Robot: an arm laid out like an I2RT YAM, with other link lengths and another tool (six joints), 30 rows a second.
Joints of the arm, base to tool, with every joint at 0 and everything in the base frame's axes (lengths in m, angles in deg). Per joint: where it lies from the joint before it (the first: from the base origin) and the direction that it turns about. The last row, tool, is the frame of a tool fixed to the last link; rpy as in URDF.
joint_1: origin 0 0 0.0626 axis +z
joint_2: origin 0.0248 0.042 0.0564 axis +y
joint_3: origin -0.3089 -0.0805 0 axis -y
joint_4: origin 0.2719 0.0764 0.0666 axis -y
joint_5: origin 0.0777 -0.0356 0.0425 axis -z
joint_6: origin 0.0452 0 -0.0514 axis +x
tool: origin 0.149 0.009 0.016 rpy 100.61 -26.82 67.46
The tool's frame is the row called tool.
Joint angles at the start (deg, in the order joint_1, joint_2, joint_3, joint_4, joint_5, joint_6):
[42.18 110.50 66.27 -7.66 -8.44 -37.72]
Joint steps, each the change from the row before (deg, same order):
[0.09 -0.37 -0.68 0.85 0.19 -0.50]
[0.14 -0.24 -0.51 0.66 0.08 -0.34]
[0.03 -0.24 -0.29 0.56 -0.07 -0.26]
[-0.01 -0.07 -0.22 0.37 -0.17 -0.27]
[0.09 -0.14 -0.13 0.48 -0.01 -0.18]
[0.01 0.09 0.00 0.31 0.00 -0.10]
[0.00 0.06 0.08 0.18 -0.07 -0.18]
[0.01 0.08 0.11 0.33 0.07 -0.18]
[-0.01 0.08 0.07 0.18 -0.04 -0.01]
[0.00 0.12 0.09 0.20 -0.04 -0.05]
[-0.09 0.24 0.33 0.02 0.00 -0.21]
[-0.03 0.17 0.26 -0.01 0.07 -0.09]
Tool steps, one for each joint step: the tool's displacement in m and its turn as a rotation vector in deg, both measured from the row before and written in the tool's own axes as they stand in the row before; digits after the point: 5 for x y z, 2 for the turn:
[0.00008 -0.00007 -0.00109 -0.69 -0.22 -0.44]
[0.00096 -0.00008 -0.00087 -0.52 -0.05 -0.35]
[0.00008 0.00148 -0.00109 -0.60 0.00 -0.16]
[0.00043 0.00016 -0.00030 -0.33 0.12 -0.19]
[0.00041 0.00198 -0.00076 -0.56 -0.02 -0.14]
[0.00007 0.00081 0.00058 -0.25 -0.03 -0.06]
[0.00009 0.00115 0.00022 -0.27 0.03 -0.13]
[-0.00038 0.00190 0.00053 -0.40 -0.13 -0.11]
[-0.00006 0.00094 0.00042 -0.17 0.00 0.03]
[0.00008 0.00094 0.00061 -0.19 0.01 -0.01]
[-0.00087 0.00133 0.00130 -0.15 -0.08 -0.11]
[-0.00056 0.00108 0.00091 -0.09 -0.10 -0.05]

